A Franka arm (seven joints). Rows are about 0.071 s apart.
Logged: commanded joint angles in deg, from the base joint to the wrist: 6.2, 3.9, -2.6, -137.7, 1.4, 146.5, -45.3; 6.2, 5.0, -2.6, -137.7, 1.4, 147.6, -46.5; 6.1, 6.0, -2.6, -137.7, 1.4, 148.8, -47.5; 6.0, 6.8, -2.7, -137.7, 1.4, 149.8, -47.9; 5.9, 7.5, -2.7, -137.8, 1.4, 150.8, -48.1; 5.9, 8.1, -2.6, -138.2, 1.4, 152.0, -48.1; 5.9, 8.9, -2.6, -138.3, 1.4, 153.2, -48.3
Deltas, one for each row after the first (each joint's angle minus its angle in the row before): 0.0, 1.1, 0.0, 0.0, 0.0, 1.1, -1.2; -0.1, 1.0, 0.0, 0.0, 0.0, 1.2, -1.0; -0.1, 0.8, -0.1, 0.0, 0.0, 1.0, -0.4; -0.1, 0.7, 0.0, -0.1, 0.0, 1.0, -0.2; 0.0, 0.6, 0.1, -0.4, 0.0, 1.2, 0.0; 0.0, 0.8, 0.0, -0.1, 0.0, 1.2, -0.2
